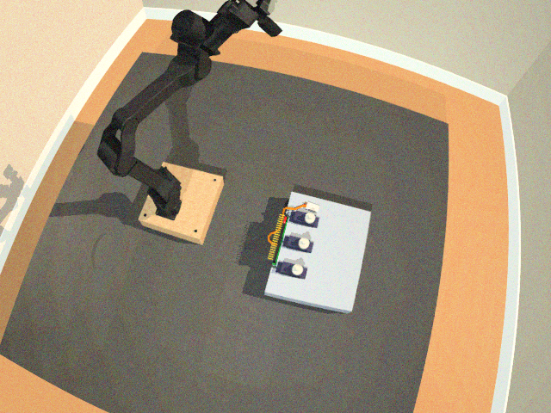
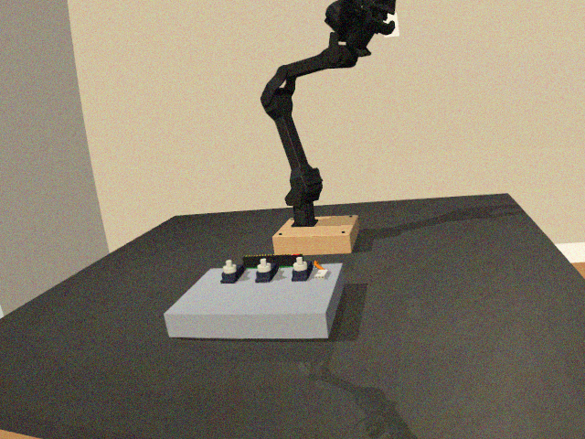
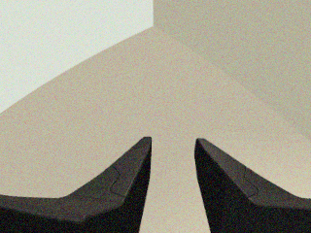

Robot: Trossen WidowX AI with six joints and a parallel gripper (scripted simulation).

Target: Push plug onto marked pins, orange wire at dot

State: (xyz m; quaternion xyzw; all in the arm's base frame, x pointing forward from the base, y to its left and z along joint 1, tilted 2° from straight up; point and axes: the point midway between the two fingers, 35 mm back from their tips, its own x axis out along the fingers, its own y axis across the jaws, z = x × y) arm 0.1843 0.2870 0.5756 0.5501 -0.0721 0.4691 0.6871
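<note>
Now: gripper tip 13 cm short of the red band, 26 cm to the left of it and 57 cm above it. The rest, counted from my gripper tip: servo: 18 cm ahead, 31 cm to the right, 60 cm below; then grey holder: 29 cm ahead, 31 cm to the right, 62 cm below.
</note>
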